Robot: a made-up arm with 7 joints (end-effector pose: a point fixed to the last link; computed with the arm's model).
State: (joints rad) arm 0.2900 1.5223 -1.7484 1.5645 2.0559 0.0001 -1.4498
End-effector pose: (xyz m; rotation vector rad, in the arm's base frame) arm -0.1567 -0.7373 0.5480 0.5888 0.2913 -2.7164
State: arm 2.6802 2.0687 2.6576 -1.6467 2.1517 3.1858 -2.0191
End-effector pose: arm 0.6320 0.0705 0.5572 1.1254 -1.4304 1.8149
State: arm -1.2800 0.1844 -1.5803 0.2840 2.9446 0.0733 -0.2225
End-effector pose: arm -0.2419 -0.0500 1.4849 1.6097 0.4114 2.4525
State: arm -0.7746 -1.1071 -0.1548 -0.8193 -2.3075 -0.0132 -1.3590
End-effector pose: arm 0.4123 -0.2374 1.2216 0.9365 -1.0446 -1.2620
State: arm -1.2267 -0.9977 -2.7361 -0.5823 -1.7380 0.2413 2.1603
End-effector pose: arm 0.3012 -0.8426 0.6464 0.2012 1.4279 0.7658
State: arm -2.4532 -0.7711 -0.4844 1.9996 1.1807 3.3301 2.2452
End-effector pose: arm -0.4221 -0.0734 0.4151 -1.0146 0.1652 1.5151
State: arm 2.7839 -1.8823 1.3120 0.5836 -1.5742 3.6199 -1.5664
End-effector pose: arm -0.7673 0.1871 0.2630 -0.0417 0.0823 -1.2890
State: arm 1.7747 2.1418 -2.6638 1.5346 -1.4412 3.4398 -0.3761
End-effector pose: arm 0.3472 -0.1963 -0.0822 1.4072 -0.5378 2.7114
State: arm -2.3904 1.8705 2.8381 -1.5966 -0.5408 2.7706 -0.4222
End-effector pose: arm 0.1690 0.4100 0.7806 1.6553 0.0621 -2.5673
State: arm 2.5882 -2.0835 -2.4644 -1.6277 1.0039 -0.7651 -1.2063
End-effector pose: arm -0.2810 -0.0630 -0.0951 -1.6388 0.2532 0.0875
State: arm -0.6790 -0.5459 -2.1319 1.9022 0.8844 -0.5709 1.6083
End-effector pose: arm -0.4172 -0.3310 0.7800 1.4159 1.9951 0.2717
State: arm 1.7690 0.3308 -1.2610 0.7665 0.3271 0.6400 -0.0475
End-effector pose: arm 0.4789 -0.0992 1.3289 -1.6726 -0.2663 -1.5053
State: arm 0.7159 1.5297 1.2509 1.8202 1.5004 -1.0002 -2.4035
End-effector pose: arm -0.4549 0.1997 0.5673 1.7010 -2.2192 0.9911
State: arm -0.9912 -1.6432 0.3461 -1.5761 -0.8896 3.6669 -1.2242
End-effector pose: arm 0.0191 -0.4243 0.8497 -1.7105 0.4967 -0.1457
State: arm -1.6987 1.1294 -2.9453 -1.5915 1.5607 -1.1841 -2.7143
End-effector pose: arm -0.0778 0.2392 1.1711 -2.5848 0.5629 0.8809
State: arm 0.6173 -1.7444 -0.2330 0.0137 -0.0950 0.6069 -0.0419
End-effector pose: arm 0.8333 0.4829 0.3854 2.6607 1.1043 0.7146
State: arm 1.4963 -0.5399 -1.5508 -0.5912 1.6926 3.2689 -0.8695
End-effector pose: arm -0.0367 0.4757 1.1660 0.6074 1.0689 -1.6206
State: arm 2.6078 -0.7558 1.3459 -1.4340 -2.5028 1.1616 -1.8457
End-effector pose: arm 0.1622 0.4953 1.0511 0.2549 1.9726 1.4769
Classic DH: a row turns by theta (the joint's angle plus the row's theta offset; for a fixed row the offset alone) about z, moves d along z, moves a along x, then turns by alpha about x. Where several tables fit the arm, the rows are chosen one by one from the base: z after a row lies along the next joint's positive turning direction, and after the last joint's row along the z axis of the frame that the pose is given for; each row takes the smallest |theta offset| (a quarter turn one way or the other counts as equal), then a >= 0, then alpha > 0; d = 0 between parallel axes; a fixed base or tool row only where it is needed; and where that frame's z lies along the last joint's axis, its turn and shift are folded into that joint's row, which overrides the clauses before.
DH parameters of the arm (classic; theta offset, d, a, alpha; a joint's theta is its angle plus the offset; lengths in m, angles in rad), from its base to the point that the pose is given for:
joint 1: 0 0.5184 0 1.5708
joint 2: 0 0.068 0 -1.5708
joint 3: 0 0.4184 0.026 -1.5708
joint 4: 0 0.0635 -0.0196 1.5708
joint 5: 0 0.4817 0 1.5708
joint 6: 1.5708 0.0952 0.0742 1.5708
joint 7: 0 0.0101 0 0

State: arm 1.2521 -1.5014 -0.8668 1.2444 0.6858 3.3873 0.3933
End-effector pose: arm 0.5402 0.3715 0.2815 -0.5476 -0.5599 -2.2709
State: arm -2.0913 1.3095 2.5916 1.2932 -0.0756 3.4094 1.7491
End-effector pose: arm 0.4578 0.4458 0.3354 -0.9034 -0.2227 -0.6102
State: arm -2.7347 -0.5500 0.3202 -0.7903 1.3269 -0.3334 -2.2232
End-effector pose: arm -0.2052 0.0150 1.4174 1.3754 0.9765 -0.3723
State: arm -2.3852 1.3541 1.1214 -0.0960 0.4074 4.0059 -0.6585
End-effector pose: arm 0.5810 0.5838 0.7252 1.9009 -0.7115 -1.5132
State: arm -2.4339 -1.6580 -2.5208 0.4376 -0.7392 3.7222 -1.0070
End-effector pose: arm -0.7137 -0.4390 0.5830 2.3523 2.0153 0.5069
